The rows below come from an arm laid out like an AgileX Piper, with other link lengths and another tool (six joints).
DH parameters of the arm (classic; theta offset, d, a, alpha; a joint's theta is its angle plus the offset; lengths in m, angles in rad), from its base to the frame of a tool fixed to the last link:
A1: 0 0.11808 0 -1.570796
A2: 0.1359 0 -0.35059 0
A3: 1.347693 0 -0.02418 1.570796
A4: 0 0.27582 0 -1.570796
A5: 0 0 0 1.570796
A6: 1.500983 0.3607 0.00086 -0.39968
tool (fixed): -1.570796 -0.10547 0 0
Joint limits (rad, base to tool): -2.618..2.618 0..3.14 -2.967..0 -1.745..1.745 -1.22..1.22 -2.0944..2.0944
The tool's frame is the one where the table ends.
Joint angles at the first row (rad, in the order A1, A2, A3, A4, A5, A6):
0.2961 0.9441 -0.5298 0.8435 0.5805 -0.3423
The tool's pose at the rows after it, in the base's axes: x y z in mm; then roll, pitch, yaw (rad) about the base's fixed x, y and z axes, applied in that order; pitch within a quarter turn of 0, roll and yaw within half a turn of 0:
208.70, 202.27, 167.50, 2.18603, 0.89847, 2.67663
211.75, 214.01, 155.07, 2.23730, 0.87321, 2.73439
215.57, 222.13, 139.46, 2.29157, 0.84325, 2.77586
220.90, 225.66, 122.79, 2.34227, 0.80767, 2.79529
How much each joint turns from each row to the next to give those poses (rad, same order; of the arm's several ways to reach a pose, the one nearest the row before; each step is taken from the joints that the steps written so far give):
0.0670 0.0643 -0.0151 -0.0078 -0.0413 0.0260
0.0597 0.0689 -0.0106 -0.0108 -0.0410 0.0279
0.0412 0.0689 -0.0045 -0.0069 -0.0395 0.0267
0.0157 0.0663 -0.0016 0.0038 -0.0304 0.0173

